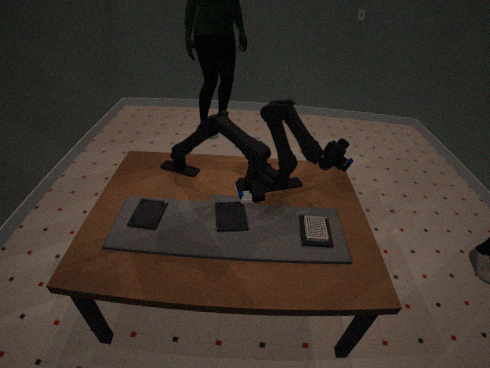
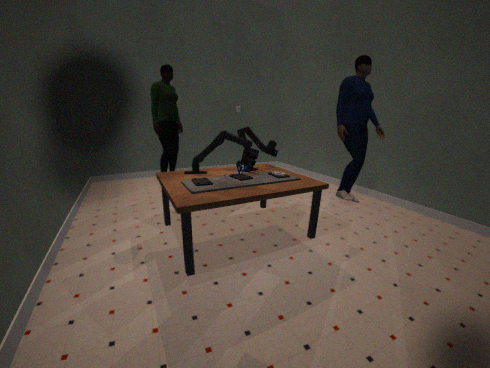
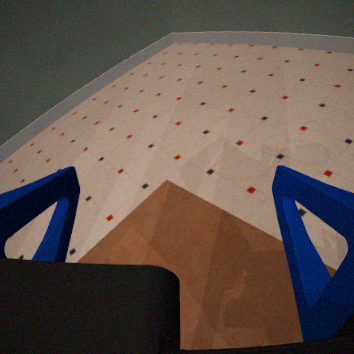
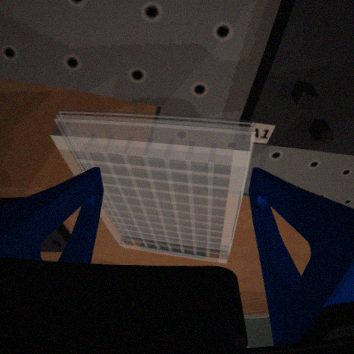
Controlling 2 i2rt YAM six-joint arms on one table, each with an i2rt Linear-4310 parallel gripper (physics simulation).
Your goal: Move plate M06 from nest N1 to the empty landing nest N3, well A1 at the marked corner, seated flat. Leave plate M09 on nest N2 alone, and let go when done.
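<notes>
A clear well plate [image 1: 246,196] [image 4: 168,189] sits off the nests, over the back edge of the grey mat [image 1: 189,237] [image 2: 221,182] [image 4: 105,35] and the wooden table. My right gripper [image 1: 242,193] [image 2: 239,166] [image 4: 175,178] is open, and its blue fingers straddle this plate close to both sides. An empty dark nest [image 1: 231,217] [image 4: 316,53] with an A1 label [image 4: 263,133] at its corner lies just beside the plate. A second well plate [image 1: 316,228] [image 2: 278,173] rests on the right nest. My left gripper [image 1: 347,162] [image 2: 276,151] [image 3: 175,176] is open and empty, raised over the table's back right corner.
Another empty dark nest [image 1: 146,213] [image 2: 201,181] lies at the mat's left end. A person in green [image 1: 215,51] [image 2: 165,115] stands behind the table. A person in blue [image 2: 356,118] walks at the right. The table [image 1: 221,285] edges drop to tiled floor.
</notes>
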